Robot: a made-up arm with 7 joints.
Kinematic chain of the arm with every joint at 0, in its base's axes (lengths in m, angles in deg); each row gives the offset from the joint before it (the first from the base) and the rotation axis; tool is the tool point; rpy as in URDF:
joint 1: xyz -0.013 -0.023 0.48 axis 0 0.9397 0.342
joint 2: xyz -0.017 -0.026 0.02 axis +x
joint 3: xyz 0.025 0 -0.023 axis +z
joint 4: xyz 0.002 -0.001 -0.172 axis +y
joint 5: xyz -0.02 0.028 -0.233 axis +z
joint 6: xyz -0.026 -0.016 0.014 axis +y
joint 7: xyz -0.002 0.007 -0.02 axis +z
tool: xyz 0.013 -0.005 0.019 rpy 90 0 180
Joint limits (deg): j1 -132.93..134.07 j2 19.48..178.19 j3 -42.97..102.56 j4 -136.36..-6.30 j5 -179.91..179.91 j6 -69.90..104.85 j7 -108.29..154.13
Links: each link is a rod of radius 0.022 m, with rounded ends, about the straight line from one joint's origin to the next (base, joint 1, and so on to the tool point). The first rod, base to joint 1, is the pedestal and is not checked.
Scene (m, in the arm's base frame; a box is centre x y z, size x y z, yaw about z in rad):
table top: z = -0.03
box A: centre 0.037 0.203 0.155 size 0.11 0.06 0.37 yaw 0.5
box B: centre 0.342 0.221 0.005 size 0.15 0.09 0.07 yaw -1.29
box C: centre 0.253 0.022 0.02 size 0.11 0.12 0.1 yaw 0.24
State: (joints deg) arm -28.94 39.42 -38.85 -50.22 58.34 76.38 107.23
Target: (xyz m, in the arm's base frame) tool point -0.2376 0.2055 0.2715
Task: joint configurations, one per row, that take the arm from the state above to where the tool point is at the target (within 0.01 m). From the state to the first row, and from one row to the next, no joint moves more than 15 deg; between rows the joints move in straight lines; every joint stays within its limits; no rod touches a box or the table.
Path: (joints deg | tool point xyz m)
1: -14.54 36.30 -39.54 -47.17 56.71 74.31 106.24 | 0.1888 0.0921 0.1903
2: -0.15 33.17 -40.22 -44.12 55.08 72.24 105.25 | 0.0969 0.0953 0.1412
3: 14.25 30.05 -40.91 -41.07 53.44 70.17 104.27 | -0.0051 0.0889 0.1179
4: 28.65 26.92 -41.60 -38.02 51.81 68.09 103.28 | -0.1091 0.0720 0.1221
5: 43.04 23.80 -42.28 -34.97 50.18 66.02 102.29 | -0.2064 0.0453 0.1533
6: 57.44 20.67 -42.97 -31.91 48.55 63.95 101.30 | -0.2893 0.0097 0.2085
7: 51.51 33.26 -42.97 -25.47 54.15 70.36 107.81 | -0.2739 0.1124 0.2311
8: 45.58 45.85 -42.97 -19.03 59.76 76.77 114.31 | -0.2376 0.2055 0.2715

